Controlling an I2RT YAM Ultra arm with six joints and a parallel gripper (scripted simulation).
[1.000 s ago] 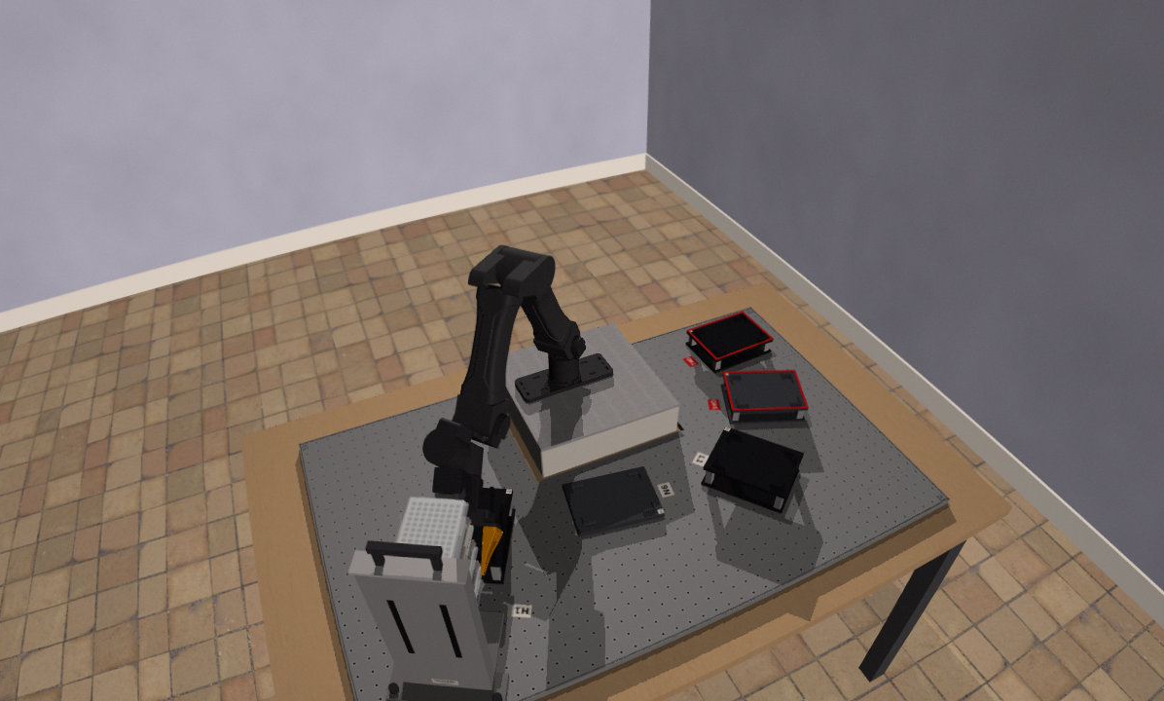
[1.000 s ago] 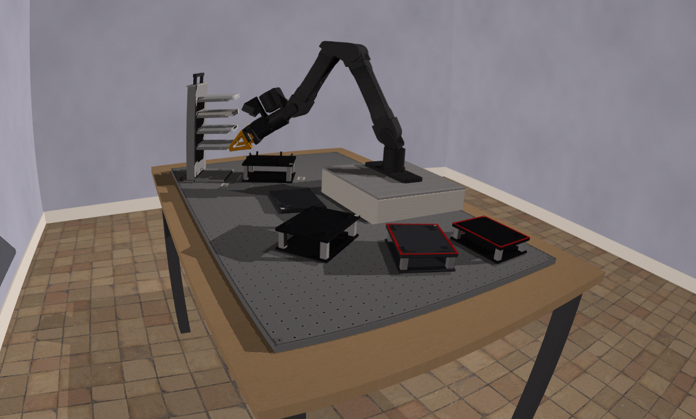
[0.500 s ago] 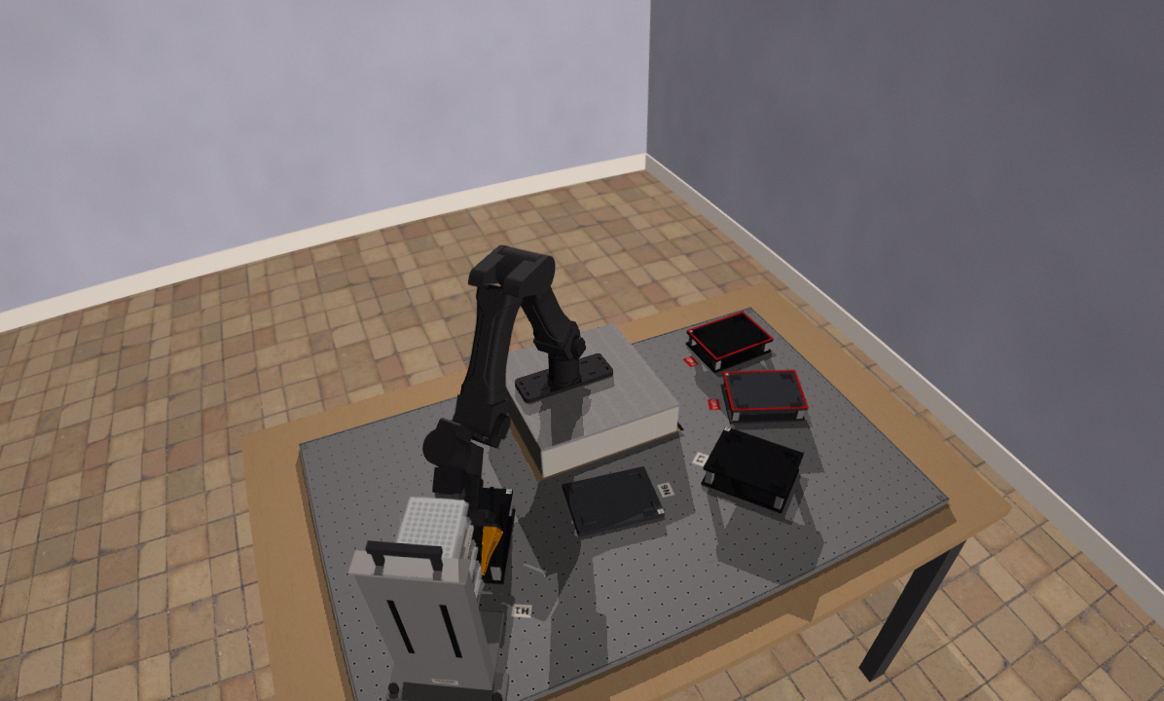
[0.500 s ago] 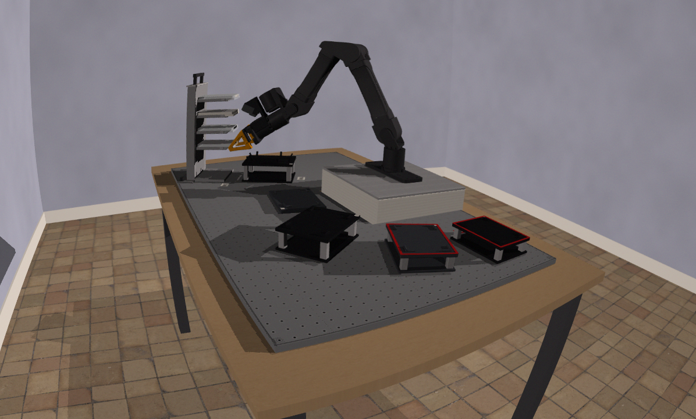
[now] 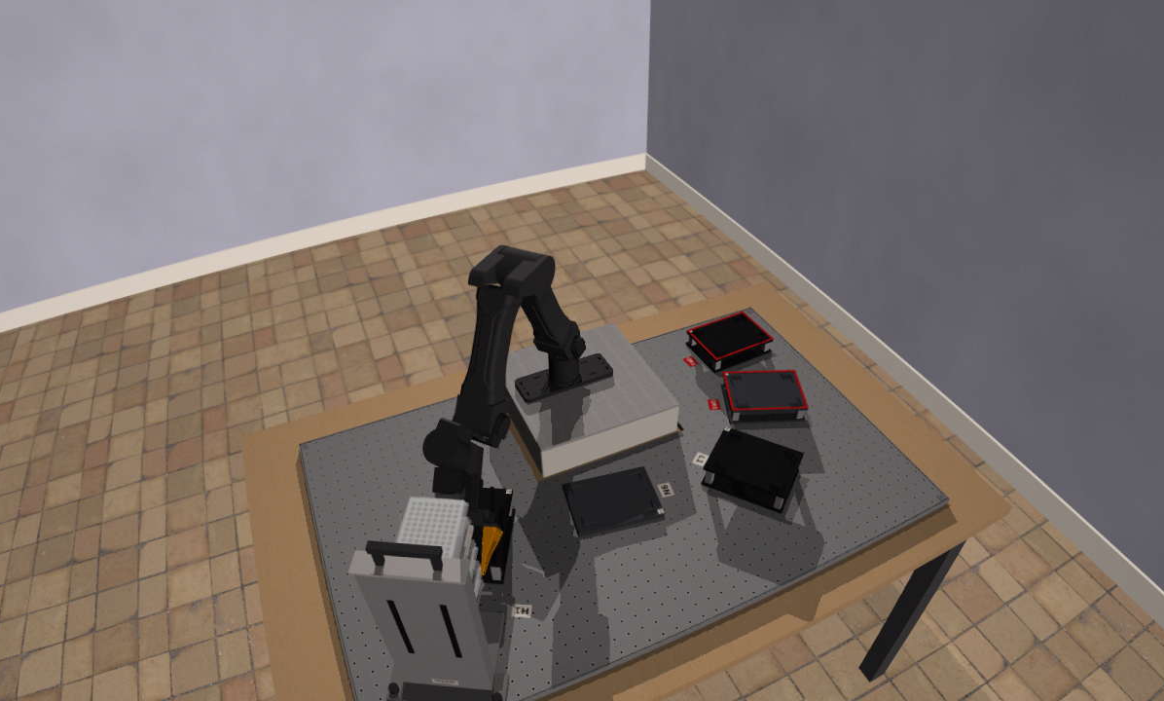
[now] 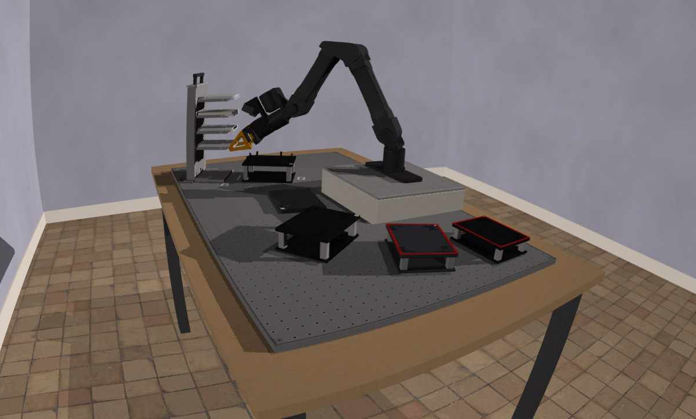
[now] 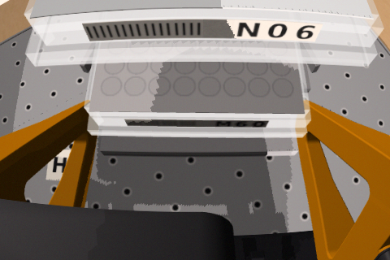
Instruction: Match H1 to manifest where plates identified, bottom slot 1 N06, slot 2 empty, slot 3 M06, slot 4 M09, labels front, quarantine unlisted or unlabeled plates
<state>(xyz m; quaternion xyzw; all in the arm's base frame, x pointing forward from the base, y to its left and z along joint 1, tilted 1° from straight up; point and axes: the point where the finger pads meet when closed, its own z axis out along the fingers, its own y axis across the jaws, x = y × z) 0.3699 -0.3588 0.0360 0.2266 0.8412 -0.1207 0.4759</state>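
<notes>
My hand is 110 mm past the black regrip nest RG, 60 mm to the right of it and 50 mm above it. Round my hand: flat recovery nest N6: 80 mm behind, 320 mm to the left, 100 mm below; then H1 deck label: 60 mm ahead, 80 mm to the left, 100 mm below; then plate hotel H1: 120 mm ahead, 70 mm to the right, 50 mm above.
</notes>
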